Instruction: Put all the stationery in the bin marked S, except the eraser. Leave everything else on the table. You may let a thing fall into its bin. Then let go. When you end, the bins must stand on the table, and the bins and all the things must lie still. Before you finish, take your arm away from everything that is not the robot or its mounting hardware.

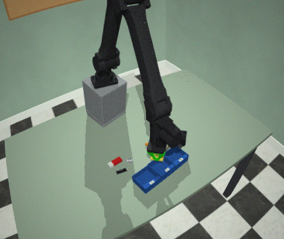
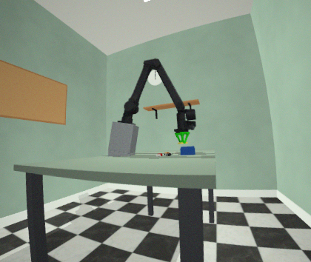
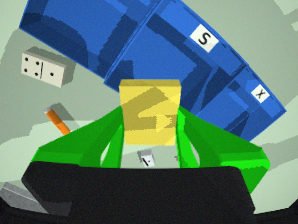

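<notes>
The blue bin row is 30 mm ahead of my hand and 50 mm below it. Also, from my hand: orange pen-like item 130 mm behind, 30 mm to the left, 70 mm below; then yellow pad right at my hand; then white domino 90 mm behind, 80 mm to the left, 70 mm below.
</notes>
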